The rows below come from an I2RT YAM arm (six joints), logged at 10 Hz.
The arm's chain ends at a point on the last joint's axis. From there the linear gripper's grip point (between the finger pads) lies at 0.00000 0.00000 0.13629 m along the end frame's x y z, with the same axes.
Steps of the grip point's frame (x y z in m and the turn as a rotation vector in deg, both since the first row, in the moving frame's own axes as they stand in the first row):
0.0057, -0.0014, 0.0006, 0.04, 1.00, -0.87
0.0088, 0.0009, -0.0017, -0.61, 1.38, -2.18
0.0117, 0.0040, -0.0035, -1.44, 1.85, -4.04
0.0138, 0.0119, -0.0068, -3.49, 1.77, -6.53
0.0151, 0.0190, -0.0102, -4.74, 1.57, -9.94
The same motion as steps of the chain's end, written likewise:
0.0033, -0.0013, 0.0006, 0.04, 1.00, -0.87
0.0055, -0.0005, -0.0017, -0.61, 1.38, -2.18
0.0072, 0.0007, -0.0034, -1.44, 1.85, -4.04
0.0091, 0.0039, -0.0065, -3.49, 1.77, -6.53
0.0104, 0.0081, -0.0097, -4.74, 1.57, -9.94

